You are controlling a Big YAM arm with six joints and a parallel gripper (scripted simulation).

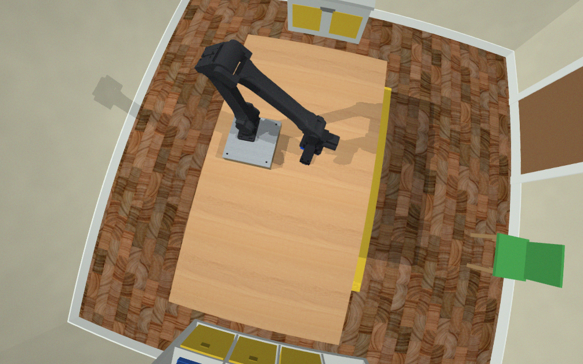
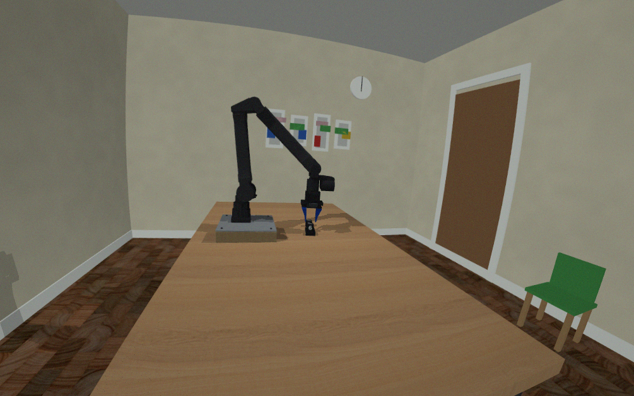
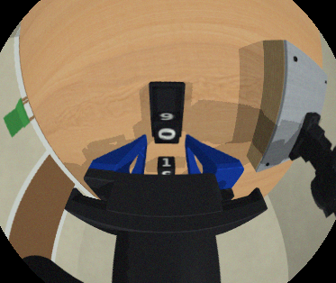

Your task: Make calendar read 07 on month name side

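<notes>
Right now my hand is 30 mm above the black cube. Round my hand: black tray (50 mm below, 20 mm to the right, 10 mm behind).
</notes>
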